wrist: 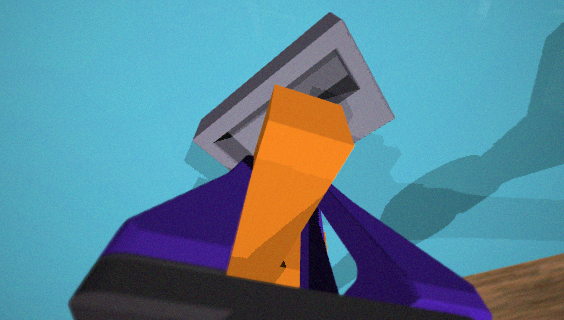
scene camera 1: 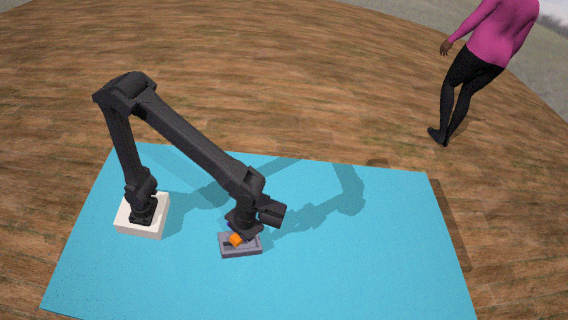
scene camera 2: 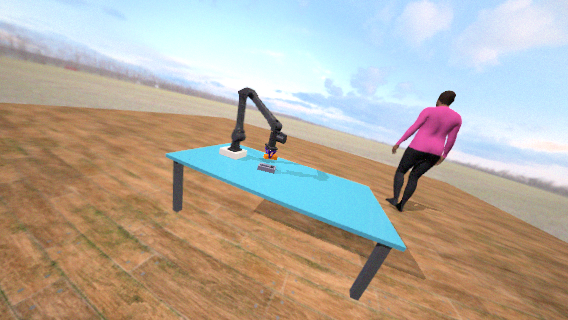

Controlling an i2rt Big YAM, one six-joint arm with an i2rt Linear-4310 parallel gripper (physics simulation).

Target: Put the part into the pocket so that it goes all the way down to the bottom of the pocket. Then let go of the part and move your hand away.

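Frame: origin at the arm's base, x ahead, y left, z up, level; centimetres.
Where they show: gripper, fingertip midpoint: (wrist: 279,174) (scene camera 1: 241,236) (scene camera 2: 268,157); arm's base, link origin: (scene camera 1: 143,211) (scene camera 2: 234,149).
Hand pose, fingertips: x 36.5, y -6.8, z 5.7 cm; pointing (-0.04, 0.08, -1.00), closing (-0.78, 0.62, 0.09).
Note:
Each offset is from my fingertips to the top centre of the thing. Level surfaces: height alone.
The orange part @(dx -0.2, dy +2.1, dz +2.5 cm) (scene camera 1: 235,240) (scene camera 2: 270,157) (wrist: 295,145) is between the purple fingers of my gripper (scene camera 1: 243,237) (scene camera 2: 271,152) (wrist: 279,174), which is shut on it. The fingers and the black hand hide much of the part. The grey block with the pocket @(dx -0.7, dy +2.7, dz -7.7 cm) (scene camera 1: 241,254) (scene camera 2: 266,169) (wrist: 371,97) lies on the table. In scene camera 2 the part hangs above the block, with a gap between them. In the wrist view the block is turned diagonally behind the part, which covers the middle of the pocket; both pocket ends show.
The blue table @(dz -11.4 cm) (scene camera 1: 350,270) (scene camera 2: 300,192) carries the white base (scene camera 1: 136,230) (scene camera 2: 233,154) of the arm, left of the block in scene camera 1. A person in a pink top (scene camera 1: 500,30) (scene camera 2: 436,131) stands on the wooden floor beyond the table.

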